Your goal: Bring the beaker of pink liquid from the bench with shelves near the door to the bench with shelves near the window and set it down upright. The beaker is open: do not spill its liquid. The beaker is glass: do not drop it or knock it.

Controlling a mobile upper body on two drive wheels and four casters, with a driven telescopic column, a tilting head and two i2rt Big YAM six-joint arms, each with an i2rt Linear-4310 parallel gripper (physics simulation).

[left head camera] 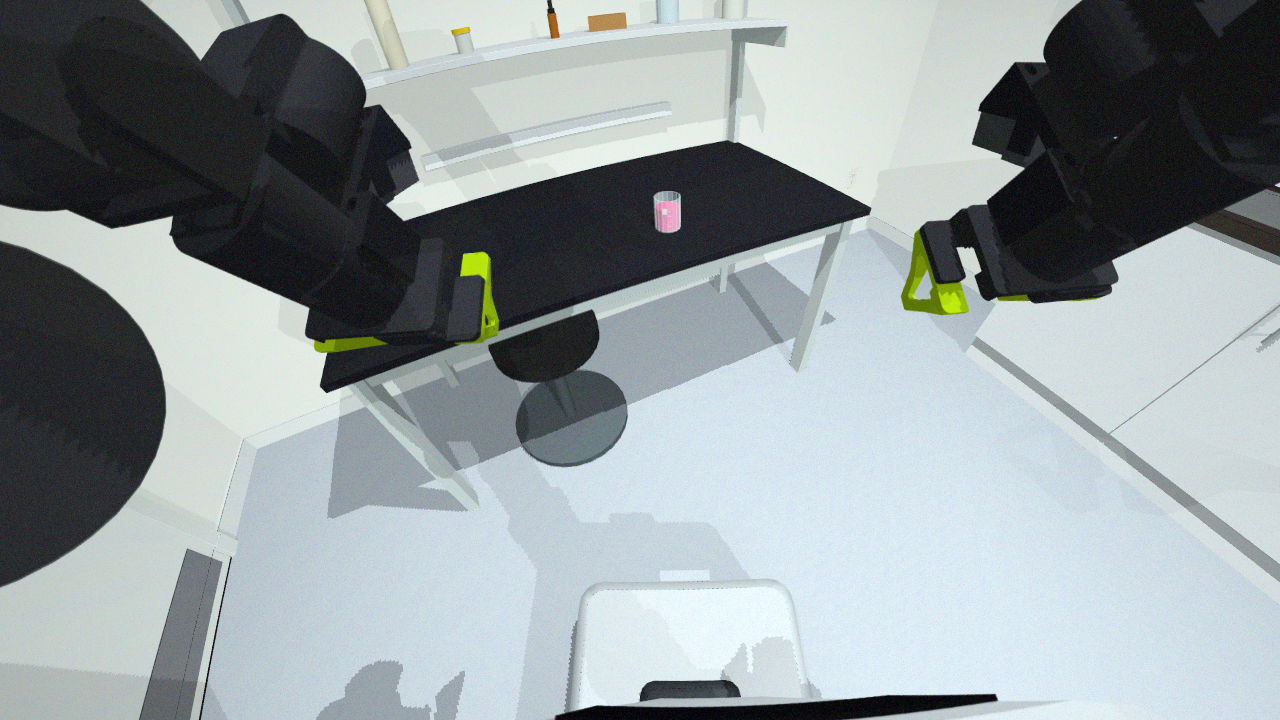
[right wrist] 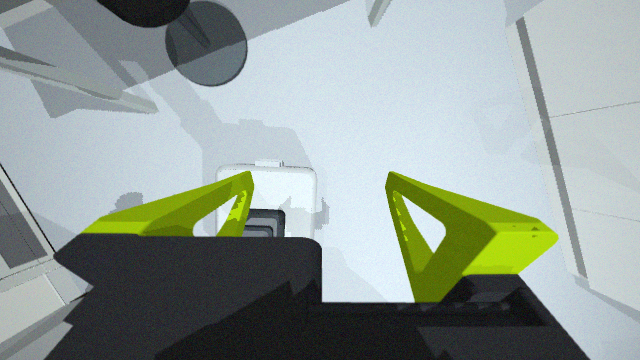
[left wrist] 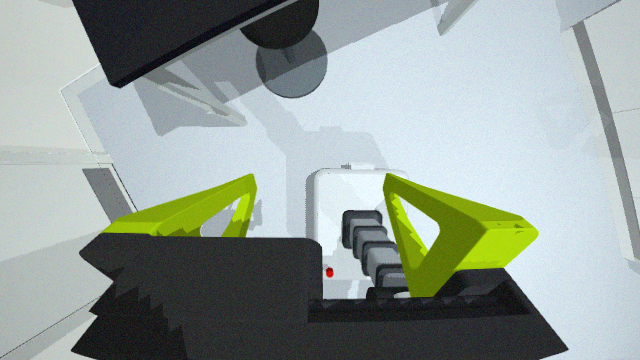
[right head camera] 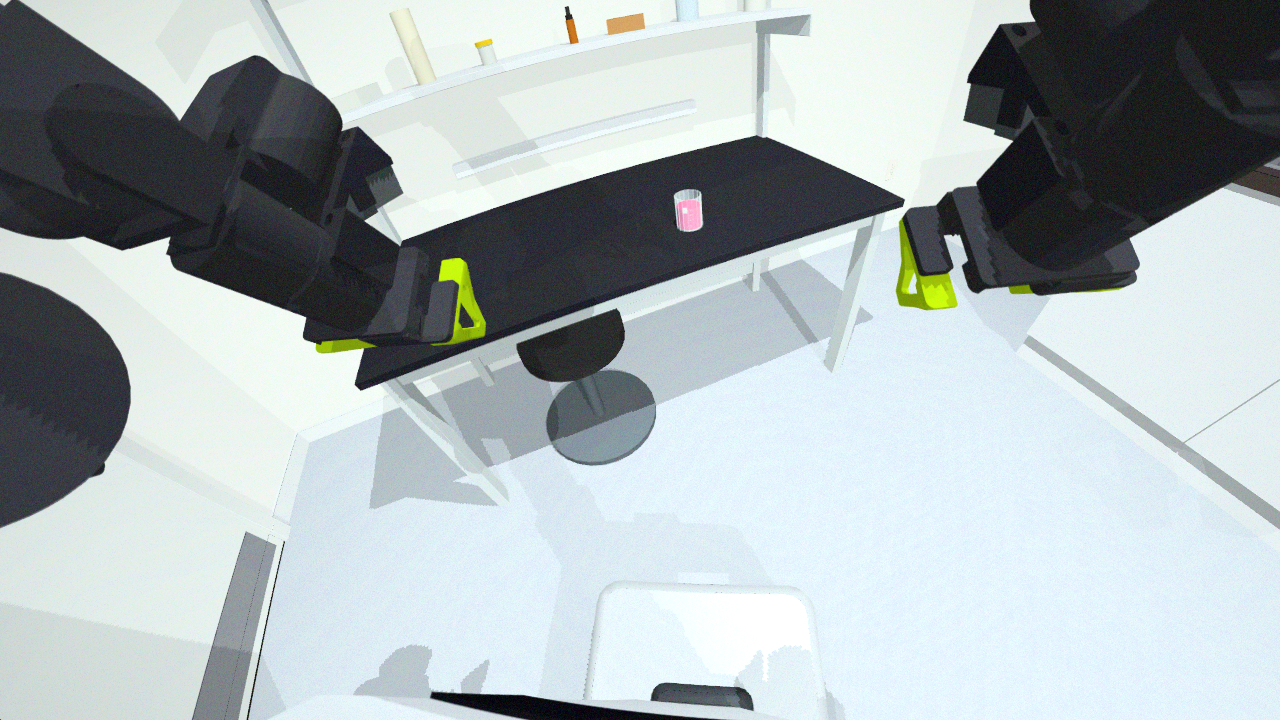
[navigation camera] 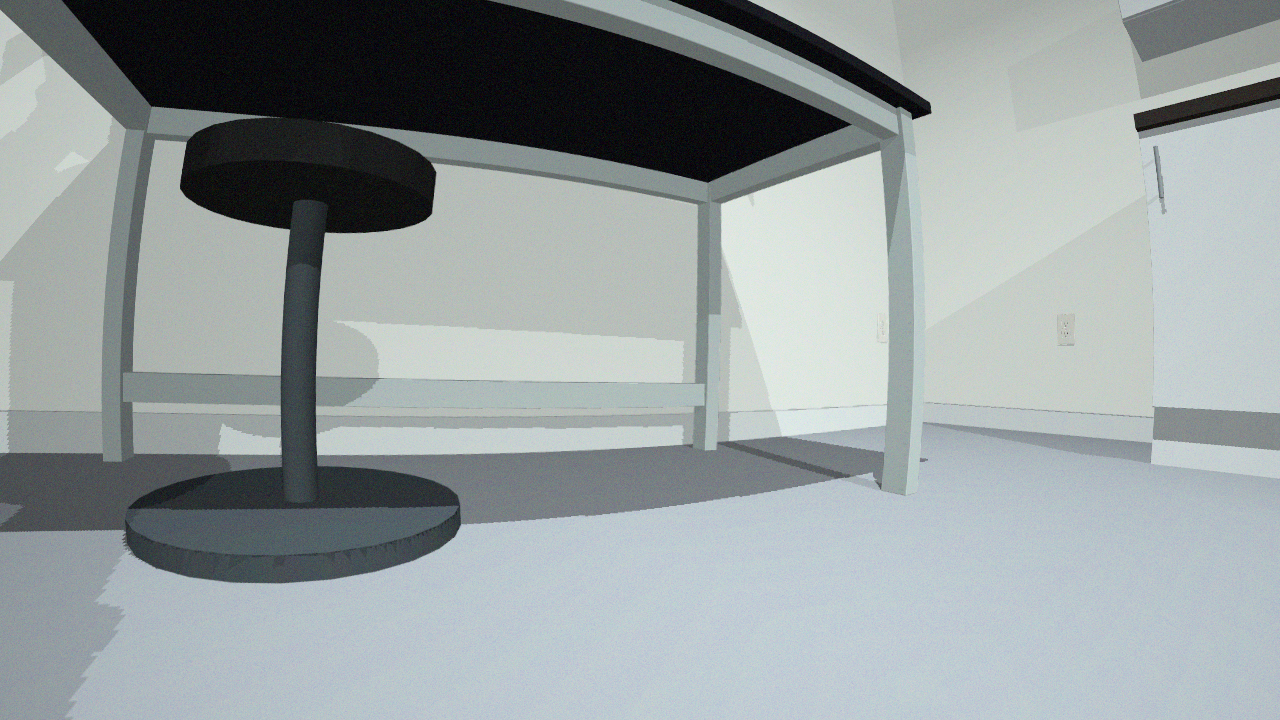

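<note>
The glass beaker of pink liquid (left head camera: 666, 214) (right head camera: 688, 213) stands upright on the black top of the bench with a shelf (left head camera: 572, 223) (right head camera: 590, 232), towards its right end. The bench also shows in the left wrist view (left wrist: 150, 35) and, from below, in the navigation camera (navigation camera: 902, 268). My left gripper (left wrist: 319, 180) is open and empty; in the head views it hangs in front of the bench's left part, away from the beaker. My right gripper (right wrist: 319, 178) is open and empty, right of the bench in the head views. The beaker does not show in the wrist views.
A stool (left head camera: 546, 349) (right head camera: 577, 344) (navigation camera: 304, 179) stands at the bench's front edge, partly under it. Bottles and a brown box (left head camera: 606, 21) (right head camera: 624, 23) stand on the wall shelf (left head camera: 501, 42). White cabinets (left head camera: 1118, 358) (navigation camera: 1208, 268) stand at the right. My white base (left head camera: 689, 626) is at the bottom.
</note>
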